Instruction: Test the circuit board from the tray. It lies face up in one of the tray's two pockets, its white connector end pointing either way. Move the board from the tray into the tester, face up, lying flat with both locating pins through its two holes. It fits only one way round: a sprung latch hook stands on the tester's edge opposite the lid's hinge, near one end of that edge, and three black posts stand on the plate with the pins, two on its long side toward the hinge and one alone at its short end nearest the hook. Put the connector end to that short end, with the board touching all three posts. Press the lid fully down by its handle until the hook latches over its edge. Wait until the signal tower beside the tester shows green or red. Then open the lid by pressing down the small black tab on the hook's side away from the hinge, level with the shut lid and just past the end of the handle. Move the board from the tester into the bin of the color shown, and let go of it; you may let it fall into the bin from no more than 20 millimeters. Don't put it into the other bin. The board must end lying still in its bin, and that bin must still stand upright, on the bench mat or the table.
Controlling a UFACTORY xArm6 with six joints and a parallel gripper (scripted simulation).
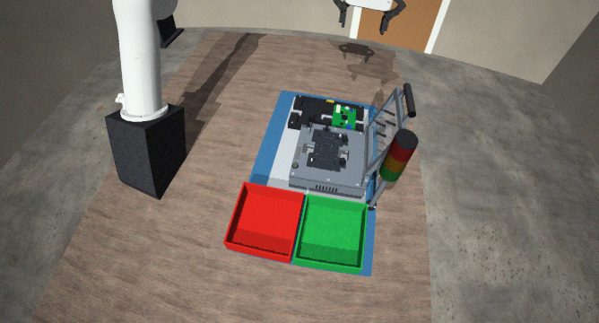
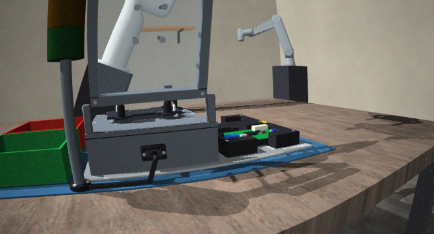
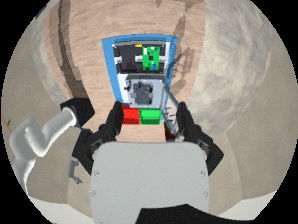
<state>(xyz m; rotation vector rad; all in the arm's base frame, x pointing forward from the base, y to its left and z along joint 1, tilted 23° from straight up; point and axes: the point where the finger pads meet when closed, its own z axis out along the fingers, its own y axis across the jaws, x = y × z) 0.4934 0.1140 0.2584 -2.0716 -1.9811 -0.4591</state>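
Right now my hand is 10 mm to the right of the green circuit board and 310 mm above it. The rest, counted from my hand: plate (40 mm behind, 160 mm to the right, 260 mm below); clear lid (80 mm ahead, 170 mm to the right, 150 mm below); green bin (10 mm behind, 370 mm to the right, 320 mm below).
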